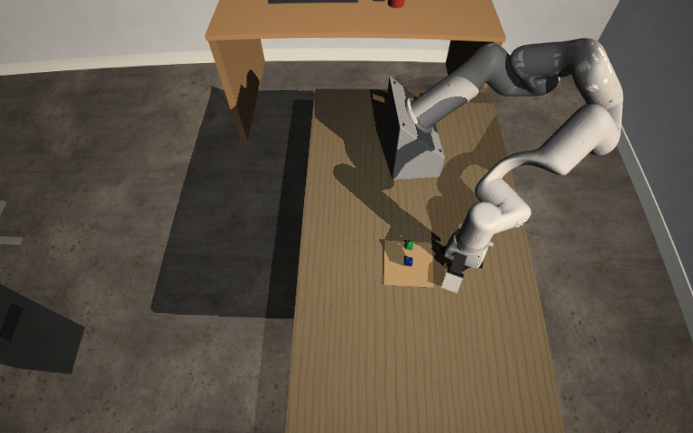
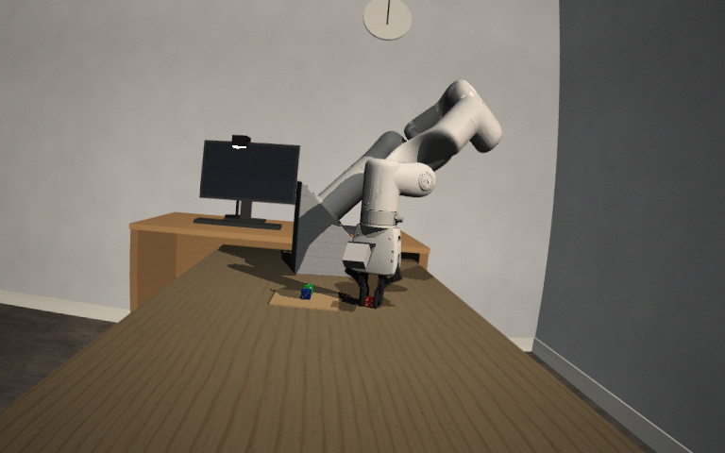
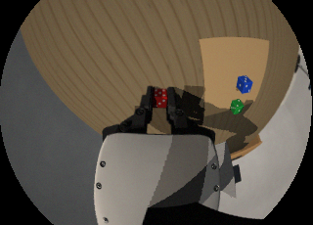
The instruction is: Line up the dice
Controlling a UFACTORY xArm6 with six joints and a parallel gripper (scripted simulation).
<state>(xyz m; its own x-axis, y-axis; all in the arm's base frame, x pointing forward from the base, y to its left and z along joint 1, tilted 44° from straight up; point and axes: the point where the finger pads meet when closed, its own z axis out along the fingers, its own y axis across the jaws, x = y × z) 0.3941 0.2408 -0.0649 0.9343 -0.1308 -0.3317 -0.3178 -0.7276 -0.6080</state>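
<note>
The blue die lies 140 mm to the right of my hand and 10 mm below it. Also, from my hand: red die: 10 mm below; then green die: 50 mm behind, 140 mm to the right, 10 mm below; then tan mat: 140 mm to the right, 20 mm below.
</note>
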